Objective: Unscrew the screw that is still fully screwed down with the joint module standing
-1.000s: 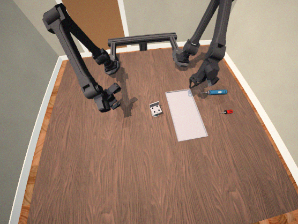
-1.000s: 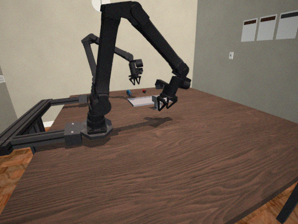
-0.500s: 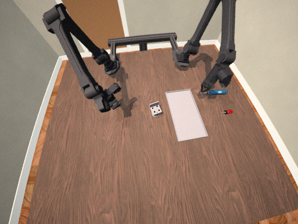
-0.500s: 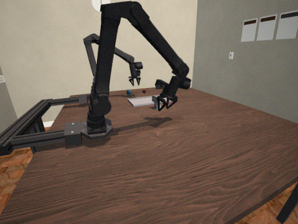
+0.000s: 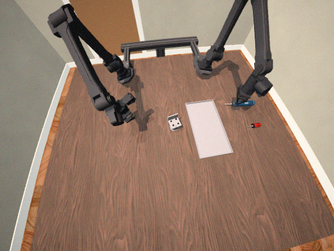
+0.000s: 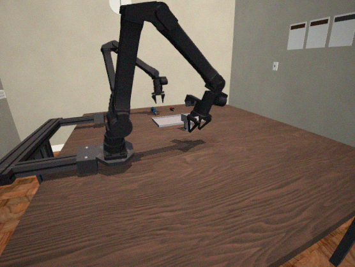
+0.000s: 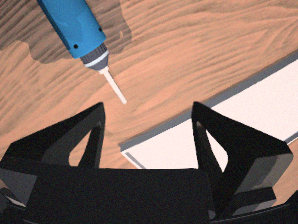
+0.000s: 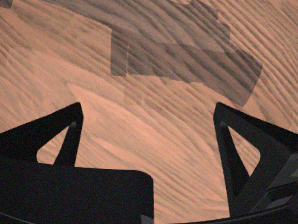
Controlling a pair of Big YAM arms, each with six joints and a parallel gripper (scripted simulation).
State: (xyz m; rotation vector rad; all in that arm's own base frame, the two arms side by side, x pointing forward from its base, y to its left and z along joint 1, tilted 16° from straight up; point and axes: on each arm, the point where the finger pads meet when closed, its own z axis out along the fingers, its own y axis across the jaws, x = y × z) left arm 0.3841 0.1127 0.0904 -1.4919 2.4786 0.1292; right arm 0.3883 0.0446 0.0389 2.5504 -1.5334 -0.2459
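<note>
Now: the bracket 290 mm to the left of my right hand, 90 mm ahead of it and 30 mm below it. Also, from my right hand: joint module body 290 mm to the left, 90 mm ahead, 80 mm below; then flat tray 520 mm to the left, 120 mm ahead, 100 mm below; then small red-handled screwdriver 850 mm to the left, 160 mm ahead, 90 mm below.
</note>
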